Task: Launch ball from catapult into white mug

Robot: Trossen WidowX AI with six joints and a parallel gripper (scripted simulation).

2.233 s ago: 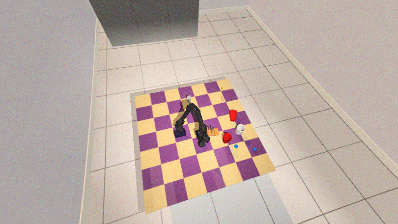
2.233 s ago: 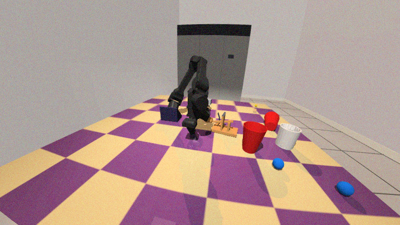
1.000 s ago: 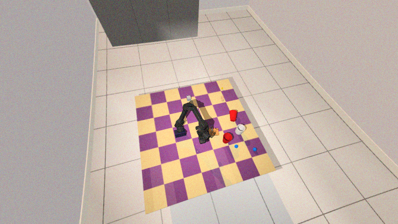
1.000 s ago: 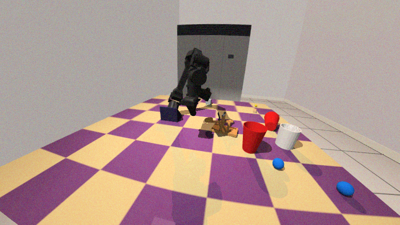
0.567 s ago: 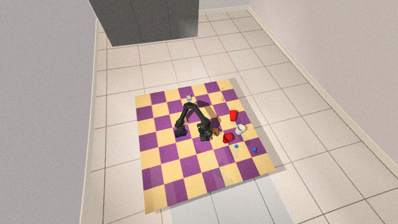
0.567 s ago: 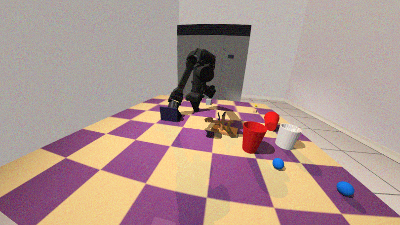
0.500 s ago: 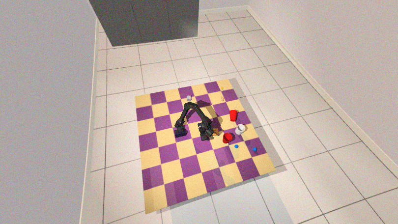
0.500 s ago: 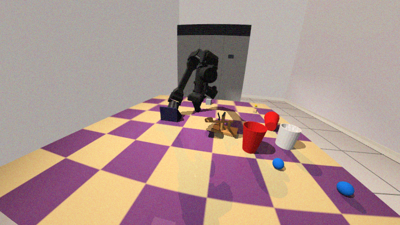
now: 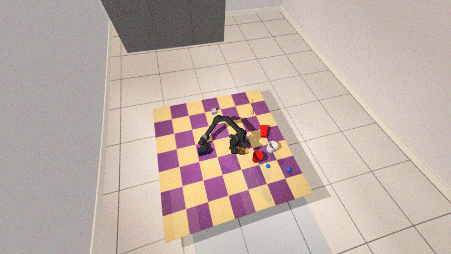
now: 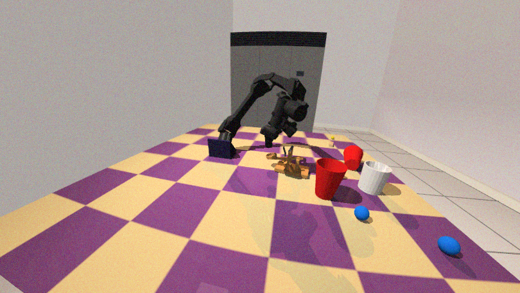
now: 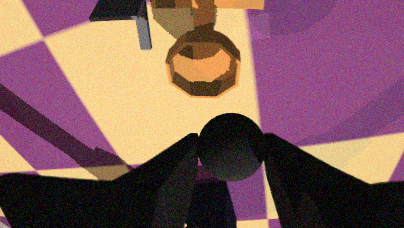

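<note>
Now: gripper tip 8 cm short of the wooden catapult, 3 cm to the right of it and 5 cm above it. Round my gripper tip: white mug 42 cm ahead, 3 cm to the right, 8 cm below; then grey cube 10 cm behind, 50 cm to the left, 8 cm below; then black ball 1 cm above.
</note>
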